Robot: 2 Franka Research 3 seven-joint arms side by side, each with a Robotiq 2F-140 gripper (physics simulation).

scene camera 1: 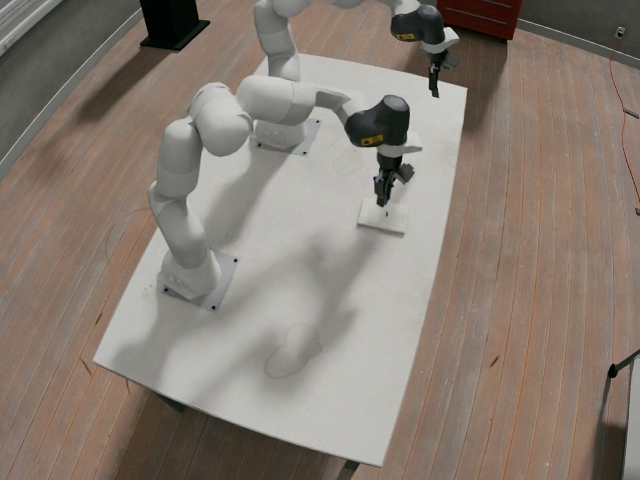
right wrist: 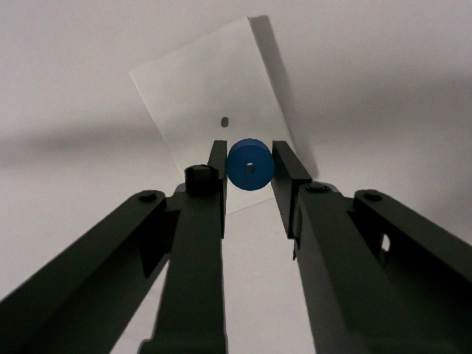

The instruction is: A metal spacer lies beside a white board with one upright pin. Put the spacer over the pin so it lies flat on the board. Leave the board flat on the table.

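Observation:
A blue round spacer (right wrist: 239,175) with a small central hole is held between the fingertips of my right gripper (scene camera 1: 383,202) (right wrist: 249,161), which is shut on it. The spacer is above the white board (scene camera 1: 373,221) (right wrist: 200,80), apart from it. The board lies flat on the table. Its dark upright pin (scene camera 1: 386,213) (right wrist: 224,122) shows bare, above and slightly left of the spacer in the right wrist view. My left gripper (scene camera 1: 434,91) is over the table's far right corner, with nothing between its fingers; seen edge-on, its finger spread cannot be told.
The white table (scene camera 1: 330,403) carries both arm bases, at left and upper middle in scene camera 1. The board lies near its right edge. The arms cast shadows across it. A red cabinet (scene camera 1: 478,18) stands on the floor beyond the far edge.

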